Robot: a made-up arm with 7 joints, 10 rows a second.
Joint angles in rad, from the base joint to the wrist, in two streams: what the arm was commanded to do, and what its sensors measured. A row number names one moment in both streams.
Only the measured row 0 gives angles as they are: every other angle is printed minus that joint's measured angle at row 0.
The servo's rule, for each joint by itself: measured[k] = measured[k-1] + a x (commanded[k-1-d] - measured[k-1]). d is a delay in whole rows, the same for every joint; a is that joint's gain. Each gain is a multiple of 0.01, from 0.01 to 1. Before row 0 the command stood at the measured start. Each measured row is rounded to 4 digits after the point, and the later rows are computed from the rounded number. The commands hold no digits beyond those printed.
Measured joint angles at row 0:
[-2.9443, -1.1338, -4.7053, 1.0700, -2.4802, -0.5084, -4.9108]
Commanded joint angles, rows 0 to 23:
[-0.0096, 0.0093, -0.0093, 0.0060, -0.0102, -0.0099, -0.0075]
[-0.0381, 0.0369, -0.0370, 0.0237, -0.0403, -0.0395, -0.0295]
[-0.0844, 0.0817, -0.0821, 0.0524, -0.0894, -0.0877, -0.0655]
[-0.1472, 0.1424, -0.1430, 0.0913, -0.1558, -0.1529, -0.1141]
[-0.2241, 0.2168, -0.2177, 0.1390, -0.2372, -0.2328, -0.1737]
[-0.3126, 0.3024, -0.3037, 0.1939, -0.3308, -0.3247, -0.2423]
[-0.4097, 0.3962, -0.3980, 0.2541, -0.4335, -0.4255, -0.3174]
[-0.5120, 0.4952, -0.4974, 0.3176, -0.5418, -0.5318, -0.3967]
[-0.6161, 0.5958, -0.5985, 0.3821, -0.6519, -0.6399, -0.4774]
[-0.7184, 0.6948, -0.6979, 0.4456, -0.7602, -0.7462, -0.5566]
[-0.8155, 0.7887, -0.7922, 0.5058, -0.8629, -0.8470, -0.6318]
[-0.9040, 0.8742, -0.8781, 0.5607, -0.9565, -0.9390, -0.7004]
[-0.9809, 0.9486, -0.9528, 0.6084, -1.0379, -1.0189, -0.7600]
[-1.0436, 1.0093, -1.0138, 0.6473, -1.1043, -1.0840, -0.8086]
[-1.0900, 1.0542, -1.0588, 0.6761, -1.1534, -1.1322, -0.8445]
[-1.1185, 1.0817, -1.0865, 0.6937, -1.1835, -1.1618, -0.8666]
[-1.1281, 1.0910, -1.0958, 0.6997, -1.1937, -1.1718, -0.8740]
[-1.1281, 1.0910, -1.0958, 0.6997, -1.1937, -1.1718, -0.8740]
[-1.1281, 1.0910, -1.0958, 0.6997, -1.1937, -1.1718, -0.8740]
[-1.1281, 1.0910, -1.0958, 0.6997, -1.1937, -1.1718, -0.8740]
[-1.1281, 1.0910, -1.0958, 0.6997, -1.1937, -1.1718, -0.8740]
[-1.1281, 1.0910, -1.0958, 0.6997, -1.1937, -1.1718, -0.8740]
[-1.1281, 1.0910, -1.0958, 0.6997, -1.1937, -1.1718, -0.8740]
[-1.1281, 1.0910, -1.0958, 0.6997, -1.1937, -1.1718, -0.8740]
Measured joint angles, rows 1 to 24:
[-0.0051, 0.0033, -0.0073, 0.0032, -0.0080, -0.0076, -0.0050]
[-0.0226, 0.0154, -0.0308, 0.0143, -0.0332, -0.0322, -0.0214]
[-0.0554, 0.0393, -0.0713, 0.0349, -0.0770, -0.0749, -0.0509]
[-0.1041, 0.0764, -0.1279, 0.0654, -0.1385, -0.1350, -0.0932]
[-0.1677, 0.1269, -0.1988, 0.1051, -0.2155, -0.2103, -0.1471]
[-0.2445, 0.1901, -0.2817, 0.1531, -0.3054, -0.2984, -0.2109]
[-0.3321, 0.2643, -0.3736, 0.2076, -0.4053, -0.3963, -0.2823]
[-0.4274, 0.3474, -0.4714, 0.2670, -0.5118, -0.5006, -0.3589]
[-0.5274, 0.4368, -0.5718, 0.3292, -0.6211, -0.6079, -0.4383]
[-0.6286, 0.5297, -0.6714, 0.3921, -0.7296, -0.7144, -0.5176]
[-0.7277, 0.6229, -0.7668, 0.4535, -0.8336, -0.8165, -0.5941]
[-0.8211, 0.7134, -0.8547, 0.5114, -0.9295, -0.9108, -0.6653]
[-0.9058, 0.7981, -0.9322, 0.5638, -1.0141, -0.9940, -0.7287]
[-0.9788, 0.8741, -0.9967, 0.6089, -1.0845, -1.0633, -0.7822]
[-1.0377, 0.9389, -1.0458, 0.6452, -1.1382, -1.1164, -0.8239]
[-1.0805, 0.9903, -1.0780, 0.6714, -1.1735, -1.1514, -0.8525]
[-1.1057, 1.0266, -1.0921, 0.6867, -1.1893, -1.1671, -0.8669]
[-1.1176, 1.0498, -1.0950, 0.6937, -1.1927, -1.1707, -0.8717]
[-1.1232, 1.0646, -1.0956, 0.6969, -1.1935, -1.1715, -0.8732]
[-1.1258, 1.0741, -1.0958, 0.6984, -1.1937, -1.1717, -0.8737]
[-1.1270, 1.0802, -1.0958, 0.6991, -1.1937, -1.1718, -0.8739]
[-1.1276, 1.0841, -1.0958, 0.6994, -1.1937, -1.1718, -0.8740]
[-1.1279, 1.0866, -1.0958, 0.6996, -1.1937, -1.1718, -0.8740]
[-1.1280, 1.0882, -1.0958, 0.6997, -1.1937, -1.1718, -0.8740]
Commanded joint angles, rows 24 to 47:
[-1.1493, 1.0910, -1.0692, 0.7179, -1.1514, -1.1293, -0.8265]
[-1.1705, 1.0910, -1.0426, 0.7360, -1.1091, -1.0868, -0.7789]
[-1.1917, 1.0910, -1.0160, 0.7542, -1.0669, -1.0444, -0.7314]
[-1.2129, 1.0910, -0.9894, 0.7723, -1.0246, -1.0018, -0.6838]
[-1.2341, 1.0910, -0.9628, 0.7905, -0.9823, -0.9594, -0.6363]
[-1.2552, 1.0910, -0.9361, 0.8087, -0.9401, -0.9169, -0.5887]
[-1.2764, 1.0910, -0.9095, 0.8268, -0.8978, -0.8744, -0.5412]
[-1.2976, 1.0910, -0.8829, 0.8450, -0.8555, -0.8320, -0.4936]
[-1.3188, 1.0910, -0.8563, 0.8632, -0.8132, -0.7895, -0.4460]
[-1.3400, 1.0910, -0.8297, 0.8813, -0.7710, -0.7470, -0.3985]
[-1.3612, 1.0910, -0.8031, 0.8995, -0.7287, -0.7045, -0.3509]
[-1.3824, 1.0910, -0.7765, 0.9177, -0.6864, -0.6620, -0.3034]
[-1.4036, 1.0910, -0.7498, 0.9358, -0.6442, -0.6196, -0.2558]
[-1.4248, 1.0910, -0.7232, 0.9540, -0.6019, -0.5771, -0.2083]
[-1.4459, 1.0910, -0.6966, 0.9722, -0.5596, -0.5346, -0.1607]
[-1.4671, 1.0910, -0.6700, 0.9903, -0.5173, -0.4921, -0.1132]
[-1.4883, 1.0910, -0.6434, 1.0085, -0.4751, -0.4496, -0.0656]
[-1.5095, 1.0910, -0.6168, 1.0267, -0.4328, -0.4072, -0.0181]
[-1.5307, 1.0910, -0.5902, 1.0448, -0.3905, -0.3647, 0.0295]
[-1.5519, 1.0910, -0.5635, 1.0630, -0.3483, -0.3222, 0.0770]
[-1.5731, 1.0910, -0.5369, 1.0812, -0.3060, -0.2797, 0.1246]
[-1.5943, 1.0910, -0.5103, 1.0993, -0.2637, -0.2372, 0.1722]
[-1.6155, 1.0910, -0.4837, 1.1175, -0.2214, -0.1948, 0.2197]
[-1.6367, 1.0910, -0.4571, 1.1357, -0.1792, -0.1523, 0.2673]
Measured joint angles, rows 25 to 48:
[-1.1393, 1.0892, -1.0748, 0.7095, -1.1607, -1.1391, -0.8422]
[-1.1558, 1.0898, -1.0494, 0.7238, -1.1205, -1.0988, -0.7998]
[-1.1748, 1.0902, -1.0230, 0.7402, -1.0787, -1.0569, -0.7540]
[-1.1950, 1.0905, -0.9965, 0.7575, -1.0365, -1.0145, -0.7070]
[-1.2157, 1.0907, -0.9699, 0.7753, -0.9942, -0.9721, -0.6596]
[-1.2366, 1.0908, -0.9432, 0.7933, -0.9520, -0.9296, -0.6121]
[-1.2577, 1.0909, -0.9166, 0.8114, -0.9097, -0.8871, -0.5646]
[-1.2788, 1.0909, -0.8900, 0.8295, -0.8674, -0.8447, -0.5170]
[-1.3000, 1.0909, -0.8634, 0.8477, -0.8251, -0.8022, -0.4694]
[-1.3212, 1.0909, -0.8368, 0.8658, -0.7829, -0.7597, -0.4219]
[-1.3424, 1.0909, -0.8102, 0.8840, -0.7406, -0.7172, -0.3743]
[-1.3636, 1.0909, -0.7836, 0.9022, -0.6983, -0.6747, -0.3268]
[-1.3848, 1.0909, -0.7569, 0.9203, -0.6561, -0.6323, -0.2792]
[-1.4060, 1.0909, -0.7303, 0.9385, -0.6138, -0.5898, -0.2317]
[-1.4271, 1.0909, -0.7037, 0.9567, -0.5715, -0.5473, -0.1841]
[-1.4483, 1.0909, -0.6771, 0.9748, -0.5292, -0.5048, -0.1366]
[-1.4695, 1.0909, -0.6505, 0.9930, -0.4870, -0.4623, -0.0890]
[-1.4907, 1.0909, -0.6239, 1.0112, -0.4447, -0.4199, -0.0415]
[-1.5119, 1.0909, -0.5973, 1.0293, -0.4024, -0.3774, 0.0061]
[-1.5331, 1.0909, -0.5706, 1.0475, -0.3602, -0.3349, 0.0536]
[-1.5543, 1.0909, -0.5440, 1.0657, -0.3179, -0.2924, 0.1012]
[-1.5755, 1.0909, -0.5174, 1.0838, -0.2756, -0.2499, 0.1488]
[-1.5967, 1.0909, -0.4908, 1.1020, -0.2333, -0.2075, 0.1963]
[-1.6179, 1.0909, -0.4642, 1.1202, -0.1911, -0.1650, 0.2439]

